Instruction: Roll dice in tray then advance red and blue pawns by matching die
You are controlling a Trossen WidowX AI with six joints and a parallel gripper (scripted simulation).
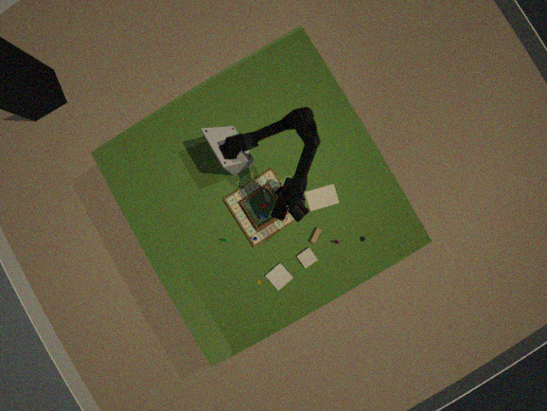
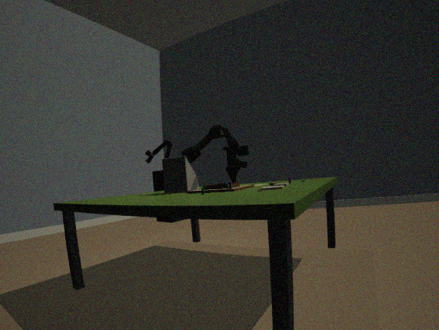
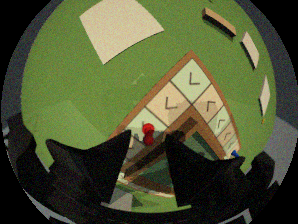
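The red pawn lies 1 cm below my gripper tip. The rest, counted from my gripper tip: blue pawn 21 cm to the right, 11 cm ahead, 1 cm below; then wooden block 23 cm ahead, 6 cm to the left, 3 cm below; then purple pawn 30 cm ahead, 14 cm to the left, 2 cm below.
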